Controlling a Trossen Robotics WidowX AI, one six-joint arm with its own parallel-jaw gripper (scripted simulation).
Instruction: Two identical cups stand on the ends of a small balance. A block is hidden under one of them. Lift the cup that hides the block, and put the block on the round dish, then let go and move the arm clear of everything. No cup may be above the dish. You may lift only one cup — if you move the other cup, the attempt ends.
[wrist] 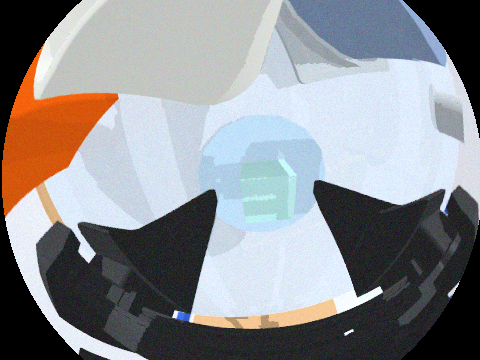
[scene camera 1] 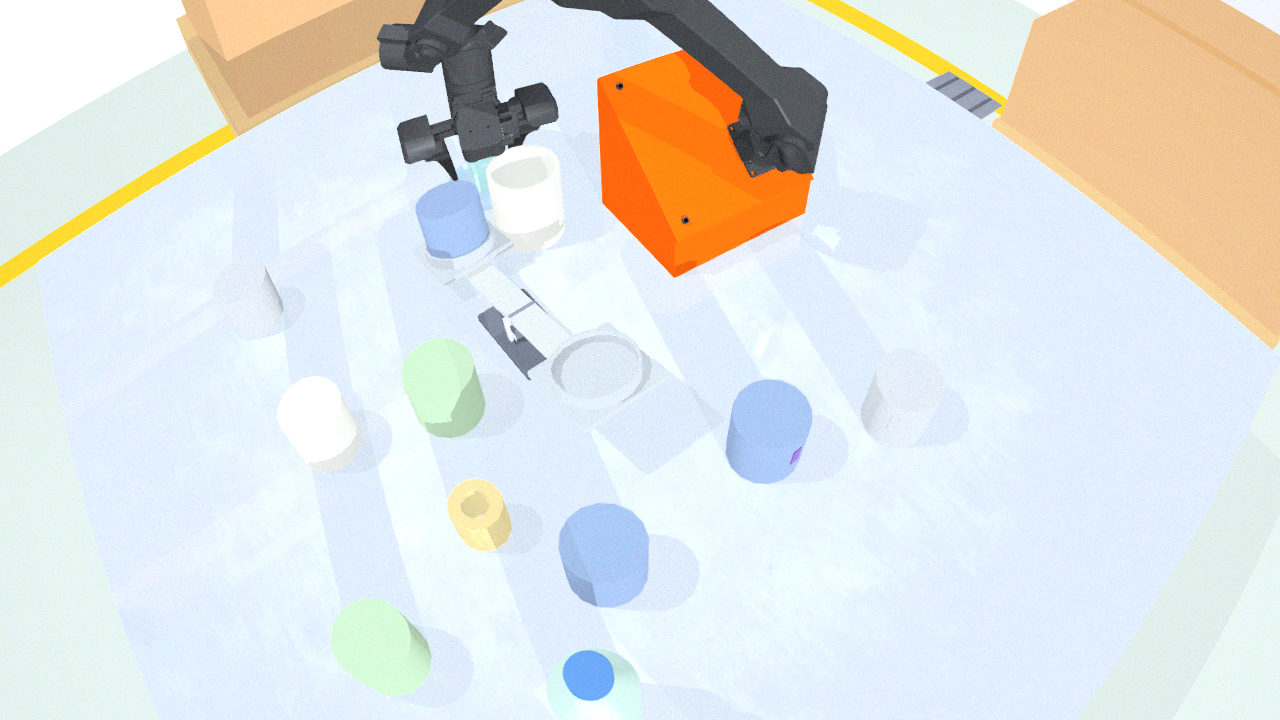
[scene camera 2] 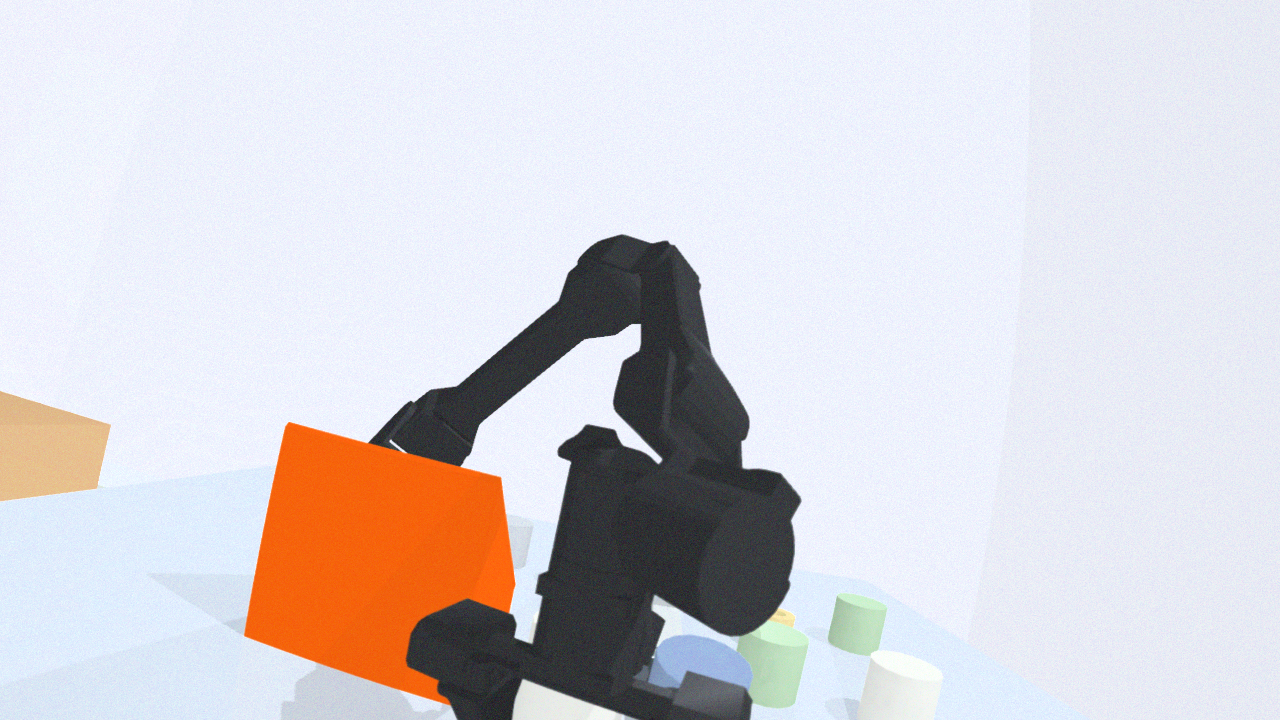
Note:
I see my gripper, a white cup and a pale teal block.

